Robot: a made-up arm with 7 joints. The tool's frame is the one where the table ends. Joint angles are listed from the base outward.
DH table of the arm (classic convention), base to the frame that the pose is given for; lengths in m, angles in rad. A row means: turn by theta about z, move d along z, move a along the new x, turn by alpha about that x. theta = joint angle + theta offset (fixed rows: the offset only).
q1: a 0, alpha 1.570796, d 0.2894, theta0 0
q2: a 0, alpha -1.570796, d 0.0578, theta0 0
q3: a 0.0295, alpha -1.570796, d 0.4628, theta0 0
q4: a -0.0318, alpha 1.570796, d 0.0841, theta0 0
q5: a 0, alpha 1.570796, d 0.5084, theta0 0
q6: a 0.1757, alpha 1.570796, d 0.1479, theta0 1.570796
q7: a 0, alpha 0, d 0.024, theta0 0
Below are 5 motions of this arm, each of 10 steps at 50 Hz.
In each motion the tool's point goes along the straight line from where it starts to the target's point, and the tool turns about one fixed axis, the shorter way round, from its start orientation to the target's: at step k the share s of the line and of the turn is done. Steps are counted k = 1, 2, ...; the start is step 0. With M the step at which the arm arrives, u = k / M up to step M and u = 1 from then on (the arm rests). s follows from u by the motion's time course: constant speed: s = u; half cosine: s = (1 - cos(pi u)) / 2; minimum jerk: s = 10 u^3 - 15 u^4 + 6 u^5.
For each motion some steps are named. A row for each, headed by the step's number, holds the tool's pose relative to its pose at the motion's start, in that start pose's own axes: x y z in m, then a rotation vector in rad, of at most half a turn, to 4 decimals.
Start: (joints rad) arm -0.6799 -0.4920 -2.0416 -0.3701 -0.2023 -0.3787 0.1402
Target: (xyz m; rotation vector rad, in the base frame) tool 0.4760 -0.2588 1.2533 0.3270 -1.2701 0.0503
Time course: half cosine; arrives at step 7
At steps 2, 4, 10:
2: 0.0012 -0.0056 0.0071 -0.0001 -0.0038 -0.0071
4: 0.0039 -0.0183 0.0231 -0.0002 -0.0123 -0.0229
10: 0.0063 -0.0300 0.0378 -0.0003 -0.0201 -0.0375

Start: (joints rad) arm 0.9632 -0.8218 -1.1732 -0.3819 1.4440 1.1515 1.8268
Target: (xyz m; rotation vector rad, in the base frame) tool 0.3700 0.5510 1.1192 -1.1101 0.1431 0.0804
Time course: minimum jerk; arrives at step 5
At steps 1, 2, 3, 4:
1: -0.0013 -0.0016 -0.0008 0.0019 -0.0025 0.0010
2: -0.0070 -0.0088 -0.0042 0.0104 -0.0137 0.0055
3: -0.0151 -0.0190 -0.0091 0.0224 -0.0295 0.0118
4: -0.0208 -0.0262 -0.0126 0.0310 -0.0407 0.0163

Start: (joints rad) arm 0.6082 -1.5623 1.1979 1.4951 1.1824 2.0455 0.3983
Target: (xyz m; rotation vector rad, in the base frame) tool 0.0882 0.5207 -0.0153 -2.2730 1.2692 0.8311
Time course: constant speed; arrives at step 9
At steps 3, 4, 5, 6, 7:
3: -0.0022 0.0314 0.0037 -0.0501 0.0078 -0.0203
4: -0.0029 0.0418 0.0050 -0.0668 0.0104 -0.0271
5: -0.0037 0.0523 0.0062 -0.0835 0.0129 -0.0338
6: -0.0044 0.0628 0.0075 -0.1002 0.0155 -0.0406
7: -0.0051 0.0732 0.0087 -0.1169 0.0181 -0.0473

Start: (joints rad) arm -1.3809 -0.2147 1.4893 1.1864 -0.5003 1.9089 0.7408
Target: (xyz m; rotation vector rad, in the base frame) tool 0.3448 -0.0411 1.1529 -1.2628 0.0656 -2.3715
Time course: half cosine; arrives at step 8
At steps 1, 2, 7, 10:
1: -0.0012 -0.0026 0.0005 0.0010 -0.0029 -0.0025
2: -0.0047 -0.0099 0.0018 0.0038 -0.0113 -0.0095
7: -0.0312 -0.0650 0.0115 0.0247 -0.0739 -0.0621
10: -0.0324 -0.0676 0.0120 0.0257 -0.0769 -0.0646

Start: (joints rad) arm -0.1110 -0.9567 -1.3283 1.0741 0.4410 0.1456 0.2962
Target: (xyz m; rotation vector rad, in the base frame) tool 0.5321 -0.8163 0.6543 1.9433 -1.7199 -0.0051
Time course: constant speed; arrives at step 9
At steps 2, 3, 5, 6, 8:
2: 0.0073 0.0164 0.0071 -0.0056 -0.0043 0.0028
3: 0.0109 0.0245 0.0106 -0.0084 -0.0065 0.0042
5: 0.0182 0.0409 0.0176 -0.0140 -0.0108 0.0070
6: 0.0218 0.0491 0.0212 -0.0168 -0.0130 0.0084
8: 0.0291 0.0654 0.0282 -0.0224 -0.0173 0.0112

